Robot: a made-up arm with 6 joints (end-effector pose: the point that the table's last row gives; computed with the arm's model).
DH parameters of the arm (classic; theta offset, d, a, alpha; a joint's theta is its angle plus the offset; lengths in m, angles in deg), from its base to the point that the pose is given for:
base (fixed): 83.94 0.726 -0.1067 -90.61
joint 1: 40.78 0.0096 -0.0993 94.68
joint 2: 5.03 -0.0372 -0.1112 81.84
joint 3: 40.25 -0.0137 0.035 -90
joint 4: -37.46 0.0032 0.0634 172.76
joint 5: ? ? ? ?
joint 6: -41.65 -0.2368 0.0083 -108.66
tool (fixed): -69.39 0.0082 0 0
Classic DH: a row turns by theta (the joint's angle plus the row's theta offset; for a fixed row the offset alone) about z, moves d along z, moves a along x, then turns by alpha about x.
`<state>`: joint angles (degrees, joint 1 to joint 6).
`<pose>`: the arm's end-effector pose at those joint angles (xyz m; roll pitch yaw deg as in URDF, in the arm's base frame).
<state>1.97 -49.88 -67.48 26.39 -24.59 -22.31</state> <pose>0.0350 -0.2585 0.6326 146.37 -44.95 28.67</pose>
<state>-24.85 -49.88 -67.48 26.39 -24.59 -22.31</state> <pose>0.0417 -0.2007 0.5766 -174.15 -54.40 -1.74</pose>
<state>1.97 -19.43 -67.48 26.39 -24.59 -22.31</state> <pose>-0.0012 -0.2266 0.6108 165.21 -30.59 39.53</pose>
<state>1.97 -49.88 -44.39 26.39 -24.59 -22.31</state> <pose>0.0647 -0.1761 0.6769 158.08 -63.11 31.73</pose>
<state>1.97 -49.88 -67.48 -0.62 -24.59 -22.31</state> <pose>0.0764 -0.3083 0.7064 110.40 -56.99 47.44</pose>
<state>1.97 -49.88 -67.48 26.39 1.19 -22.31</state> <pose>0.0698 -0.2852 0.6819 111.90 -58.43 49.29</pose>
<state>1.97 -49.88 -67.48 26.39 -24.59 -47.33</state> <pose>0.0317 -0.2604 0.6358 123.84 -56.44 29.01</pose>
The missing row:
joint 5: 61.62 -0.1967 0.0895 -152.02
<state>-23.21 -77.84 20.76 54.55 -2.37 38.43</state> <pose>-0.0166 -0.0695 0.8912 66.13 -47.80 -170.49</pose>
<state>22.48 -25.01 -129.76 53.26 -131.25 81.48</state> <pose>-0.2030 -0.1889 0.8743 11.15 62.83 63.88</pose>
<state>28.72 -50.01 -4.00 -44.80 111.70 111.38</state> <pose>-0.1793 -0.2427 0.9226 27.78 -36.90 100.43</pose>
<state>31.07 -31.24 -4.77 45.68 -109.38 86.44</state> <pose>-0.2027 -0.1483 0.7877 -36.46 -38.35 117.04</pose>
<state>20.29 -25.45 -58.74 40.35 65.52 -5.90</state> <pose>0.0917 -0.2371 0.8089 75.47 -46.41 97.94</pose>
